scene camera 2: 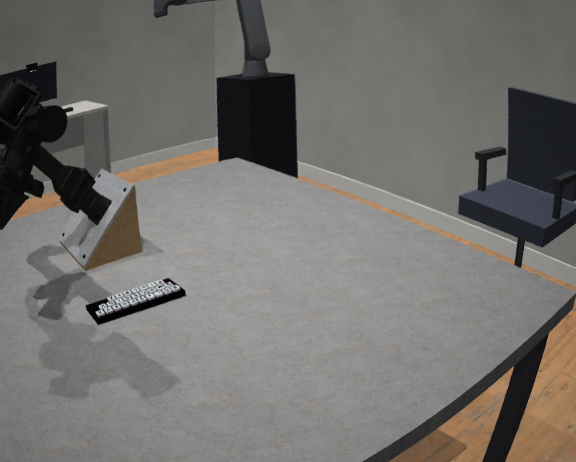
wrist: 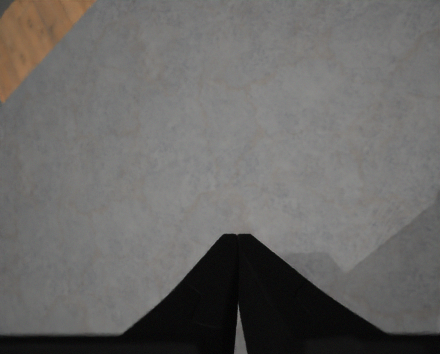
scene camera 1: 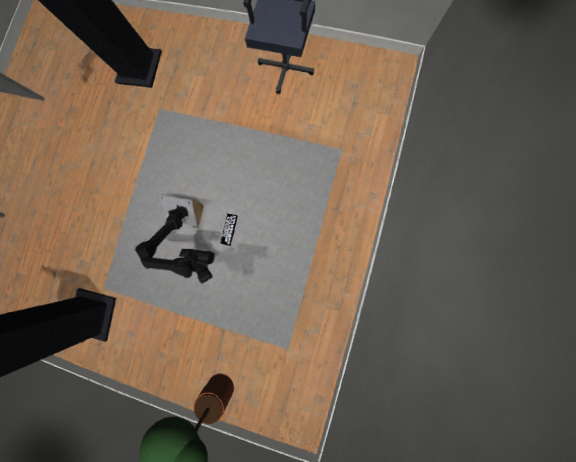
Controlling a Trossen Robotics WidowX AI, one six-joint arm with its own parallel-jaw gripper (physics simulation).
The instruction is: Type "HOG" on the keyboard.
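Where they show: gripper, between the fingertips: [wrist: 236, 247]; arm's base, origin of its link: [scene camera 2: 100, 210] [scene camera 1: 182, 210].
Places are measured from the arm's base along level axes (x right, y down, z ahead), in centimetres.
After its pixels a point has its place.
A small black keyboard [scene camera 1: 229, 229] {x 5.6, y 8.3, z 28.8 cm} [scene camera 2: 135, 301] {x 6.4, y 8.1, z 30.5 cm} with white keys lies flat on the grey table. Its letters are too small to read in the scene views, and it does not show in the wrist view. My gripper [wrist: 236, 247] {x 31.3, y -12.3, z 28.5 cm} is shut with its fingertips together and nothing between them. It points down over bare table surface in the wrist view. In scene camera 1 the arm's hand end is below and to the left of the keyboard, apart from it. In scene camera 2 the hand is at the left edge, raised above the table; the fingertips are not clear there.
My arm's base is fixed on a wedge-shaped mount [scene camera 1: 199, 212] {x -1.3, y 6.3, z 7.7 cm} [scene camera 2: 122, 234] {x -2.3, y 4.3, z 7.7 cm} beside the keyboard. The grey table [scene camera 1: 250, 170] {x -35.0, y 9.7, z 33.6 cm} [scene camera 2: 350, 300] {x -24.7, y 9.7, z 53.0 cm} [wrist: 200, 125] {x 45.8, y 9.7, z 33.9 cm} has a wooden floor around it. A dark blue chair [scene camera 1: 277, 35] [scene camera 2: 505, 202] and a black pedestal [scene camera 2: 257, 125] stand beyond the table.
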